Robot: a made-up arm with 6 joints.
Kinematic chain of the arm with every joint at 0, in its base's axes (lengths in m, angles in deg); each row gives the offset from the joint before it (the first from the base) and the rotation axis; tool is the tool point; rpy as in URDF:
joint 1: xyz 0 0 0.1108 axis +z
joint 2: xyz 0 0 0 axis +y
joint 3: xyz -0.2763 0 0.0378 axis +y
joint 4: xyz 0.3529 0 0.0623 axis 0.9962 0 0.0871
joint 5: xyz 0 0 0 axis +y
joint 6: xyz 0.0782 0 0.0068 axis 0.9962 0 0.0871
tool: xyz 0 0 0 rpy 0 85 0
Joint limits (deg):
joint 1: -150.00..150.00
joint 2: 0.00..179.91
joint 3: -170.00..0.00
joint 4: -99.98..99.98
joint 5: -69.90..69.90
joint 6: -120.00..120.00
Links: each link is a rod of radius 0.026 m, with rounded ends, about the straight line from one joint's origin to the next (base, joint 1, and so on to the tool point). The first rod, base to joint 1, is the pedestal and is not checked.
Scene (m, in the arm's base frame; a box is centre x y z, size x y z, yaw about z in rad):
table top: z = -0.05
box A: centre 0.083 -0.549 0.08 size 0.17 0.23 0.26 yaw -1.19
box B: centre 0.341 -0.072 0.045 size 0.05 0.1 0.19 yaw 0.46
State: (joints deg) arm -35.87 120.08 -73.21 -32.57 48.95 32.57
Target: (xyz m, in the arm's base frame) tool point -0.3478 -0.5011 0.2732
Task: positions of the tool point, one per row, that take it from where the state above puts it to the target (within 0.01 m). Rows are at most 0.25 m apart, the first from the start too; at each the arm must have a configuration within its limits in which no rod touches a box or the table.
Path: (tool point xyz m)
1: 0.3792 -0.2771 0.2194
2: 0.3452 -0.2200 0.3903
3: 0.2528 -0.1350 0.5325
4: 0.1090 -0.0357 0.6228
5: -0.0689 0.0622 0.6426
6: 0.0751 -0.0496 0.6380
7: 0.1306 -0.2144 0.5809
8: 0.0853 -0.3752 0.4812
9: -0.0401 -0.4800 0.3507
10: -0.2018 -0.4976 0.2006
11: -0.3473 -0.4241 0.0420
12: -0.3558 -0.4720 0.1433
13: -0.3478 -0.5011 0.2733

